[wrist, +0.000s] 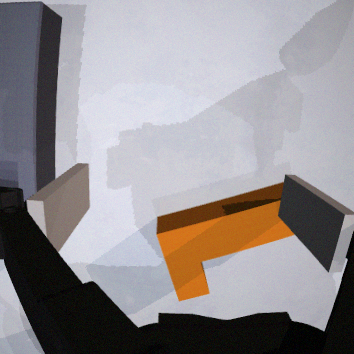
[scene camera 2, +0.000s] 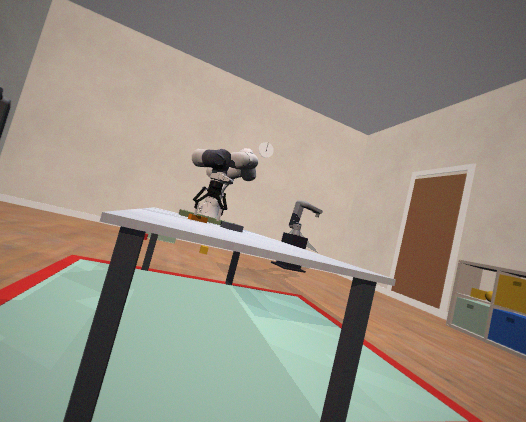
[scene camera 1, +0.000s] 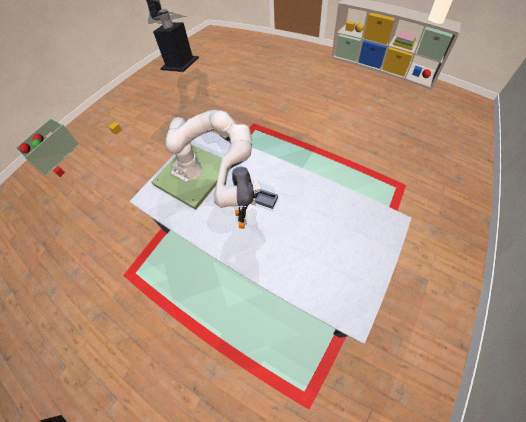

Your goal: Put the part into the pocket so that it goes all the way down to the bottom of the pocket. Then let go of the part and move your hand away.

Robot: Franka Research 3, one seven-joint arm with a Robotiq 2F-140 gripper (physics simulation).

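Observation:
The orange part [scene camera 1: 241, 225] [scene camera 2: 198, 218] [wrist: 220, 237] lies flat on the table. In the wrist view it has a long bar with a short leg at its left end; the right finger hides its right end. The dark grey block with the pocket [scene camera 1: 265, 204] [scene camera 2: 232, 226] [wrist: 47, 100] stands on the table apart from the part, at the wrist view's left edge, partly cut off. My gripper [scene camera 1: 242, 216] [scene camera 2: 210, 207] [wrist: 187, 190] is open and empty, pointing down above the part. The part sits off-centre between the fingers, towards the right one.
The white table [scene camera 1: 320, 240] [scene camera 2: 165, 226] carries the arm's green base plate [scene camera 1: 195, 198] behind the gripper. The arm hangs over the table beside the pocket block. A shelf unit [scene camera 1: 334, 30] and a black pedestal [scene camera 1: 173, 47] stand away from the table.

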